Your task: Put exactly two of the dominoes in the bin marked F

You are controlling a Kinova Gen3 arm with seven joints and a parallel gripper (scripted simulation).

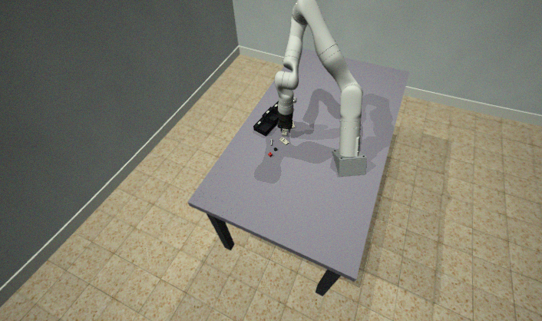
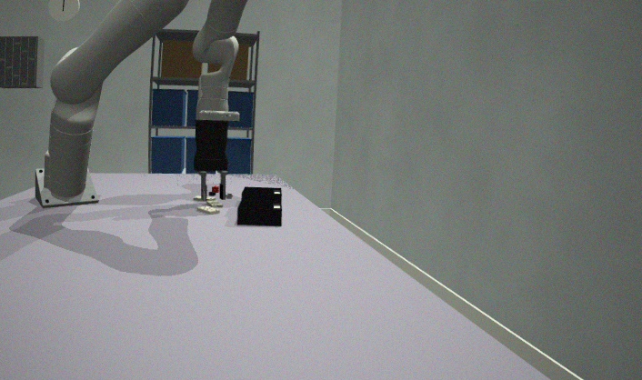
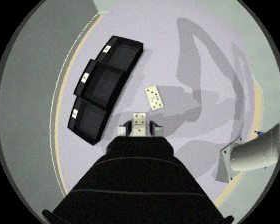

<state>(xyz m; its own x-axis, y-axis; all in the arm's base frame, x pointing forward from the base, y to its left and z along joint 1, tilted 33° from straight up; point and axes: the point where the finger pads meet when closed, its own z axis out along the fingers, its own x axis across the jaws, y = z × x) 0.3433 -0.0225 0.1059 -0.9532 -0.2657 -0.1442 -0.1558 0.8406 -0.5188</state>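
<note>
Now: hand 3 cm above the pale domino. From my hand the other things lie so: black piece 1 cm ahead, 13 cm to the left, 3 cm below; grey bolt 5 cm ahead, 9 cm to the left, 3 cm below; red piece 3 cm ahead, 18 cm to the left, 2 cm below.
</note>
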